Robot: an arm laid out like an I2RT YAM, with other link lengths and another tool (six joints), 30 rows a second.
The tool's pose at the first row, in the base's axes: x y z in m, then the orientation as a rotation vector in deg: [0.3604 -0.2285 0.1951 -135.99 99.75 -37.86]
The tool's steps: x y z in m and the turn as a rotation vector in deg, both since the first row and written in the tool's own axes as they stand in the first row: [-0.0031 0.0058 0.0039 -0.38 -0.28 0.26]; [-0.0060 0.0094 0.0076 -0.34 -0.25 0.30]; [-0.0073 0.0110 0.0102 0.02 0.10 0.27]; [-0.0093 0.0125 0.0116 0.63 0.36 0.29]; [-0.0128 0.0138 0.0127 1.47 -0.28 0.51]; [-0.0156 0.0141 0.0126 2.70 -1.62 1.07]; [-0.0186 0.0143 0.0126 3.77 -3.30 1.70]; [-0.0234 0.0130 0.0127 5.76 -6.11 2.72]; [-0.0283 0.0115 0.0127 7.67 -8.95 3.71]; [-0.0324 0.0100 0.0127 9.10 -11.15 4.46]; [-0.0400 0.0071 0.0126 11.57 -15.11 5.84]
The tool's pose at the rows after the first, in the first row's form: [0.3562 -0.2281 0.1887 -135.95 100.20 -37.19]; [0.3539 -0.2272 0.1834 -135.88 100.22 -37.25]; [0.3532 -0.2269 0.1801 -135.71 100.06 -37.97]; [0.3520 -0.2257 0.1778 -135.31 99.73 -38.74]; [0.3505 -0.2231 0.1754 -134.48 99.09 -38.47]; [0.3495 -0.2205 0.1746 -133.00 98.25 -37.53]; [0.3486 -0.2178 0.1738 -131.52 97.45 -36.04]; [0.3486 -0.2129 0.1728 -128.93 95.91 -33.75]; [0.3488 -0.2079 0.1720 -126.40 94.37 -31.41]; [0.3491 -0.2036 0.1714 -124.48 93.17 -29.61]; [0.3498 -0.1955 0.1705 -121.04 91.09 -26.37]
